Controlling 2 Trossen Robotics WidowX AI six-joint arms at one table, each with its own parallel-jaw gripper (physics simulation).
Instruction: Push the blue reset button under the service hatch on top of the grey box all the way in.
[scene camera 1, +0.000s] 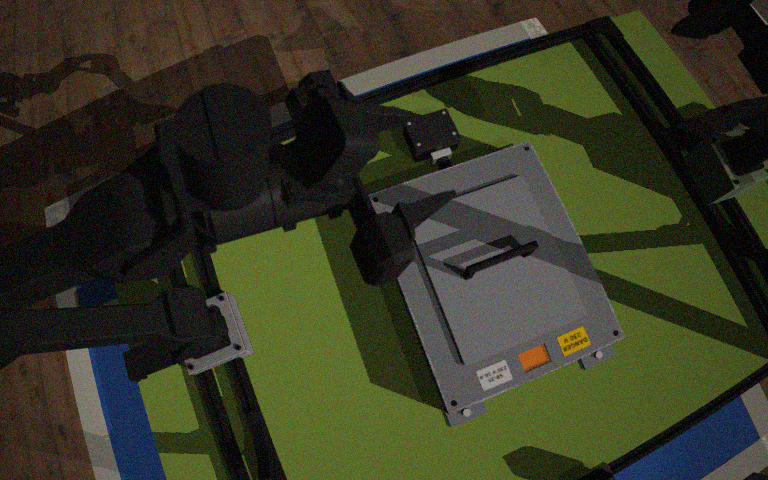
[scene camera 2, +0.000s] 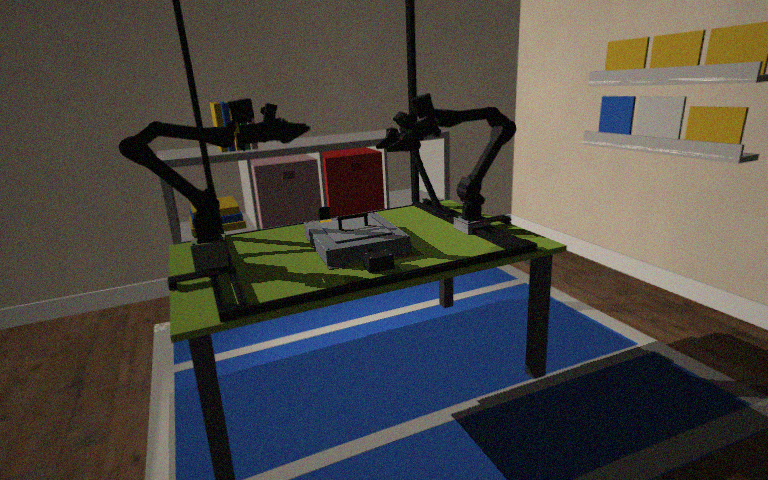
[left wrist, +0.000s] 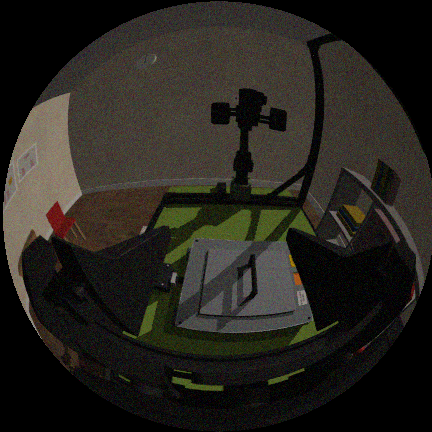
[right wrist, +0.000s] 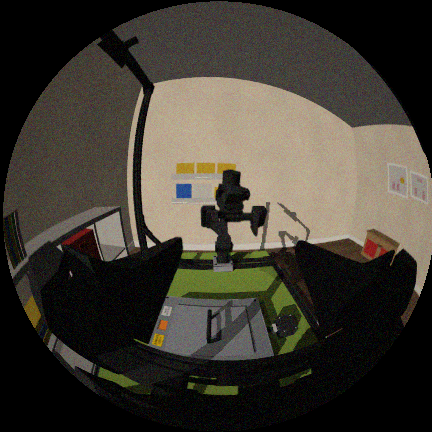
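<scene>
The grey box (scene camera 1: 441, 367) (scene camera 2: 348, 254) (left wrist: 192, 290) lies on the green table. Its service hatch (scene camera 1: 521, 305) (left wrist: 220, 280) (right wrist: 192, 325) lies flat over the top and looks closed, with a black handle (scene camera 1: 501, 260) (scene camera 2: 353, 216) (left wrist: 254, 277) (right wrist: 209, 327) standing up from it. The blue reset button does not show; the hatch covers that area. My left gripper (scene camera 1: 433, 155) (scene camera 2: 382, 141) (left wrist: 230, 233) is open and empty, high above the table; it covers a box edge in scene camera 1. My right gripper (scene camera 2: 305, 129) (right wrist: 241, 245) is open and empty, raised on the opposite side.
A small black block (scene camera 1: 431, 134) (scene camera 2: 379, 260) with a light connector stands beside the box. White, orange (scene camera 1: 534, 357) and yellow (scene camera 1: 573, 340) labels line the box's opposite edge. Black rails (scene camera 1: 640, 79) edge the table. Black upright posts (scene camera 2: 411, 67) stand at the table. Hard shadows cross box and table.
</scene>
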